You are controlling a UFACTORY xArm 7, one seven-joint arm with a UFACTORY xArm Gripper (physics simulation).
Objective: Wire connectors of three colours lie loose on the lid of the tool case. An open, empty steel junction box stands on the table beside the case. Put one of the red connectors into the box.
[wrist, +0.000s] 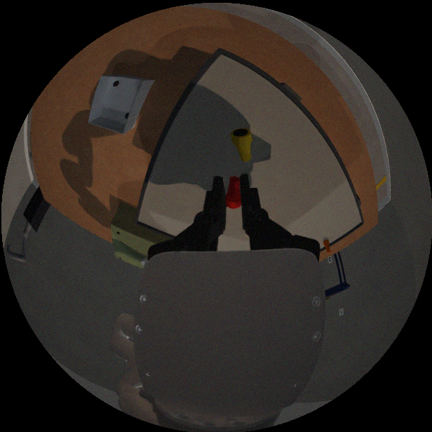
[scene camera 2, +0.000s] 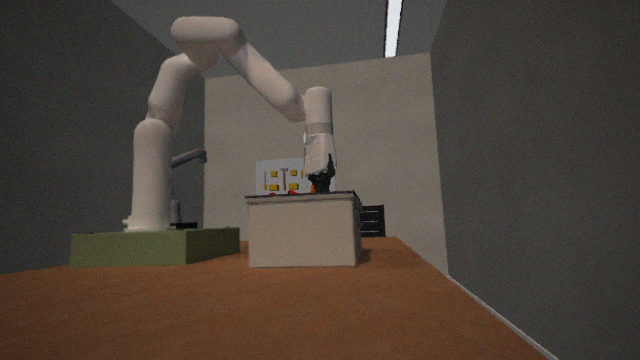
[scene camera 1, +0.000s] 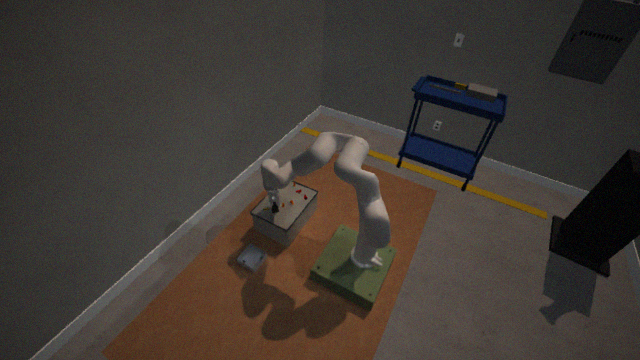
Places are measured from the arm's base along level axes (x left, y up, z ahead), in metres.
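Pixels of known places: gripper, fingertip midpoint: (scene camera 1: 275, 210); arm's base, link origin: (scene camera 2: 150, 230) (scene camera 1: 363, 256).
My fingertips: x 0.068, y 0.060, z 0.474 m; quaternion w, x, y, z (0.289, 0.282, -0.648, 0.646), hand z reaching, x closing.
Note:
Ahead of a thing's pixels: the offset from my fingertips to its middle. Level surfaces: height alone.
The tool case {dx -0.073, dy -0.068, dz +0.001 m} (scene camera 1: 270, 229) (scene camera 2: 302, 232) (wrist: 305, 160) is pale with a dark-edged lid. My gripper (scene camera 1: 275, 207) (scene camera 2: 320, 186) (wrist: 232, 187) is low at the lid, fingers pointing down, shut on a red connector (wrist: 233, 194). This connector stands out between the fingers in the wrist view. A yellow connector {dx +0.024, dy +0.006, dz +0.038 m} (scene camera 1: 266, 208) (wrist: 243, 145) lies just beyond the fingertips. Two other red connectors {dx -0.160, dy +0.006, dz -0.067 m} (scene camera 1: 305, 197) {dx -0.170, dy +0.006, dz -0.015 m} (scene camera 1: 298, 191) and orange ones {dx -0.088, dy +0.004, dz -0.036 m} (scene camera 1: 291, 202) {dx -0.045, dy +0.011, dz -0.015 m} (scene camera 1: 283, 205) (wrist: 326, 245) lie on the lid. The open steel junction box {dx +0.217, dy -0.121, dz -0.035 m} (scene camera 1: 251, 257) (wrist: 112, 102) stands beside the case; its inside shows no connector.
The arm's green base block (scene camera 1: 327, 265) (scene camera 2: 130, 250) (wrist: 135, 249) stands on the brown table top {dy -0.140 m} (scene camera 1: 190, 305) (scene camera 2: 300, 310), on the other side of the case from the near wall. A blue cart (scene camera 1: 460, 105) and a dark cabinet (scene camera 1: 600, 220) stand farther off.

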